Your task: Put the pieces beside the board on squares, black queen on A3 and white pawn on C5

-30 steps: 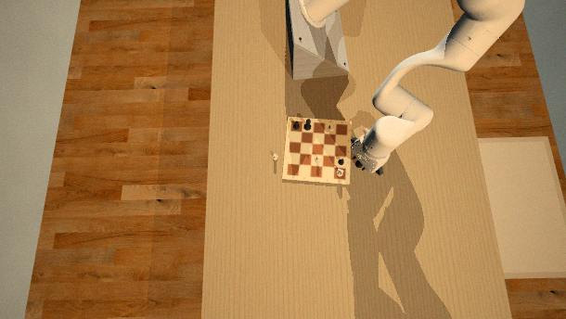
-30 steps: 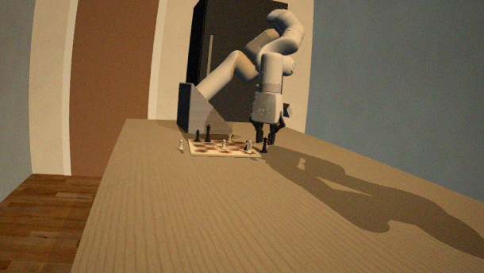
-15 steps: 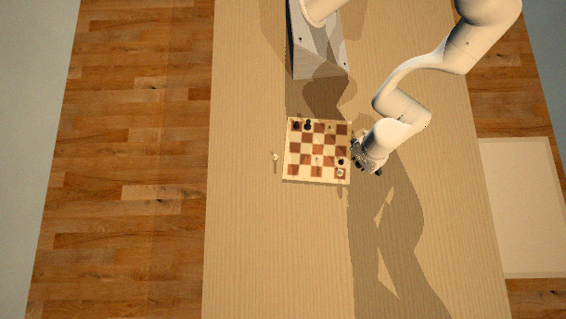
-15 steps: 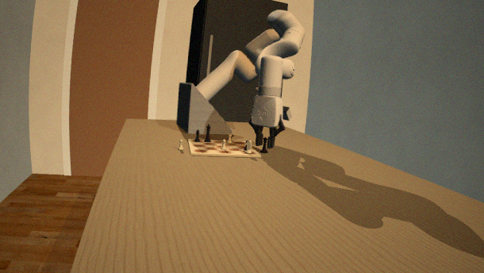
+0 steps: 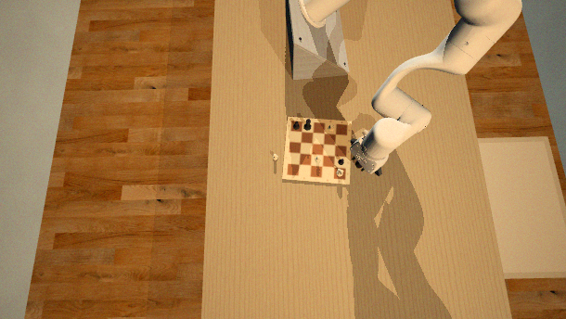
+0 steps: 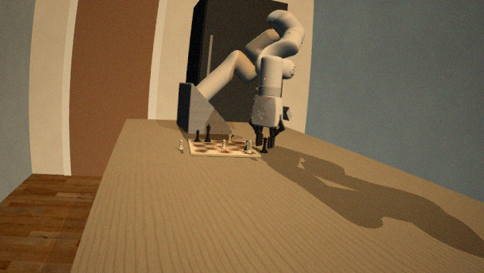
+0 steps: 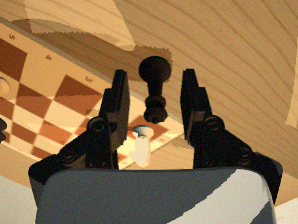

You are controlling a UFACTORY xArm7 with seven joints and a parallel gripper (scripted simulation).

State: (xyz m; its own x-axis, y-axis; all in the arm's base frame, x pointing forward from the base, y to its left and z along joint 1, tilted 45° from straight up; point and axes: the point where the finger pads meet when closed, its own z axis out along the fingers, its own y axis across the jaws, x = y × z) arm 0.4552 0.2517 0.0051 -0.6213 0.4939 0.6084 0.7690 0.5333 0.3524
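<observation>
My hand is 6 cm to the left of the black pawn and 2 cm above it. From my hand the other things lie so: chessboard: 4 cm behind, 14 cm to the right, 4 cm below.
</observation>
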